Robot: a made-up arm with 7 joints. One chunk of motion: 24 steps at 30 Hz.
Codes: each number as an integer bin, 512 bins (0 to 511) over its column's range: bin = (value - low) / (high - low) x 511, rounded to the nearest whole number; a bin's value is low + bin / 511 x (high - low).
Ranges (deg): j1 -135..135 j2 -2.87..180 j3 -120.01..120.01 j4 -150..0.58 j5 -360.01..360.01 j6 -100.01..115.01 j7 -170.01..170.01
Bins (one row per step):
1: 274 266 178 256 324 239 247
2: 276 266 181 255 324 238 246
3: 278 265 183 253 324 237 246
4: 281 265 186 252 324 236 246
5: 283 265 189 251 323 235 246
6: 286 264 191 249 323 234 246
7: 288 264 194 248 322 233 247
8: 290 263 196 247 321 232 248
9: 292 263 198 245 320 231 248
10: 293 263 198 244 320 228 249
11: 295 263 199 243 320 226 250
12: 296 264 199 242 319 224 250
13: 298 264 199 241 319 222 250
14: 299 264 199 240 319 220 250
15: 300 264 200 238 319 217 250
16: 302 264 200 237 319 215 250
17: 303 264 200 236 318 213 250
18: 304 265 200 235 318 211 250
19: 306 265 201 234 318 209 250
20: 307 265 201 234 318 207 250
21: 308 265 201 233 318 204 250
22: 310 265 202 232 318 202 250
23: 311 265 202 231 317 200 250
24: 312 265 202 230 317 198 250
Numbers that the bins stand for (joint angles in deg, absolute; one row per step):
1: 9.77 92.32 -36.40 -74.56 96.52 0.56 -5.66
2: 10.83 92.32 -34.99 -74.86 96.52 0.14 -6.32
3: 11.89 91.96 -34.05 -75.45 96.52 -0.28 -6.32
4: 13.47 91.96 -32.64 -75.74 96.52 -0.71 -6.32
5: 14.53 91.96 -31.24 -76.04 95.11 -1.13 -6.32
6: 16.12 91.61 -30.30 -76.63 95.11 -1.55 -6.32
7: 17.17 91.61 -28.89 -76.92 93.70 -1.97 -5.66
8: 18.23 91.25 -27.95 -77.21 92.29 -2.39 -4.99
9: 19.29 91.25 -27.01 -77.80 90.88 -2.81 -4.99
10: 19.81 91.25 -27.01 -78.10 90.88 -4.07 -4.33
11: 20.87 91.25 -26.54 -78.39 90.88 -4.91 -3.66
12: 21.40 91.61 -26.54 -78.69 89.47 -5.75 -3.66
13: 22.46 91.61 -26.54 -78.98 89.47 -6.60 -3.66
14: 22.98 91.61 -26.54 -79.28 89.47 -7.44 -3.66
15: 23.51 91.61 -26.07 -79.87 89.47 -8.70 -3.66
16: 24.57 91.61 -26.07 -80.16 89.47 -9.54 -3.66
17: 25.10 91.61 -26.07 -80.46 88.07 -10.38 -3.66
18: 25.63 91.96 -26.07 -80.75 88.07 -11.22 -3.66
19: 26.68 91.96 -25.60 -81.05 88.07 -12.07 -3.66
20: 27.21 91.96 -25.60 -81.05 88.07 -12.91 -3.66
21: 27.74 91.96 -25.60 -81.34 88.07 -14.17 -3.66
22: 28.80 91.96 -25.13 -81.63 88.07 -15.01 -3.66
23: 29.32 91.96 -25.13 -81.93 86.66 -15.85 -3.66
24: 29.85 91.96 -25.13 -82.22 86.66 -16.70 -3.66

